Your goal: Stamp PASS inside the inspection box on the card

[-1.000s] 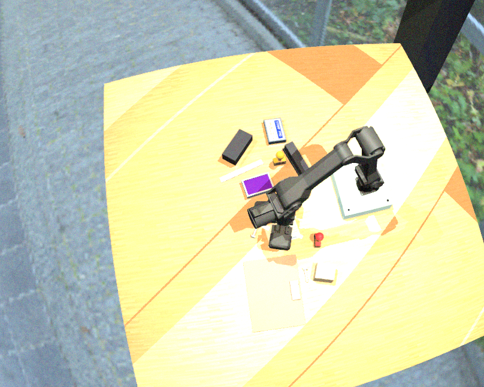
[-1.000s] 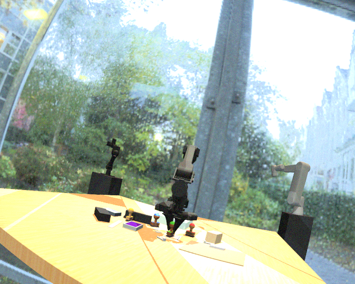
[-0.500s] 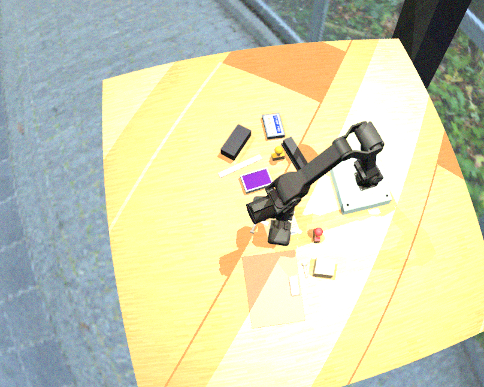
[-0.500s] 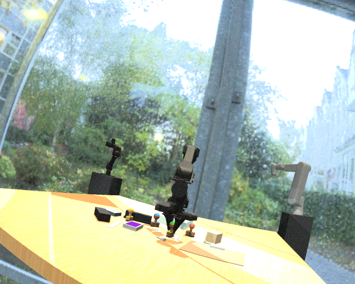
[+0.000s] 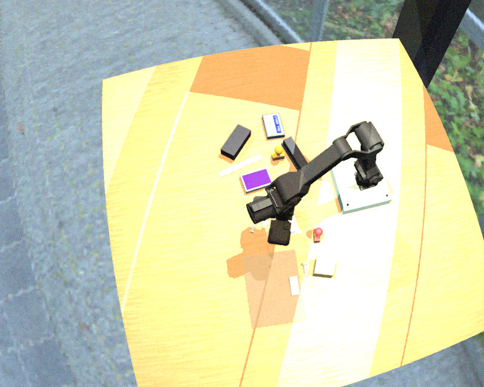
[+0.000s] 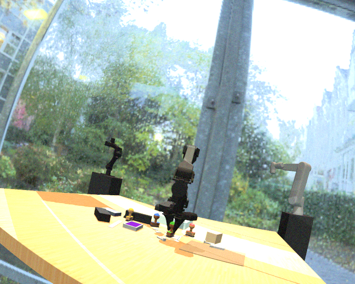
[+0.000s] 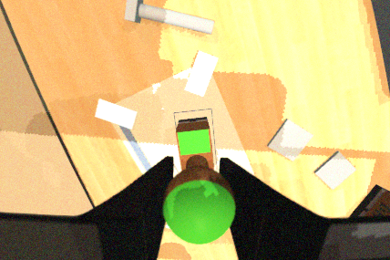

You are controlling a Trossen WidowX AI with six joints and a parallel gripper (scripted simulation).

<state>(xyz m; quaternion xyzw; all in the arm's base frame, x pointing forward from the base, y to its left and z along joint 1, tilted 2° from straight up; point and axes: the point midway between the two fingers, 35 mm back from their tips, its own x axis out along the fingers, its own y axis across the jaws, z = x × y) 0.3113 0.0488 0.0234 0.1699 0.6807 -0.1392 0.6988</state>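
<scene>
Right now my gripper tip is right at the green-knobbed stamp. Also, from my gripper tip: white card: 1 cm to the left, 3 cm below; red-knobbed stamp: 10 cm behind, 7 cm to the left; blue-knobbed stamp: 10 cm behind, 10 cm to the right.
</scene>
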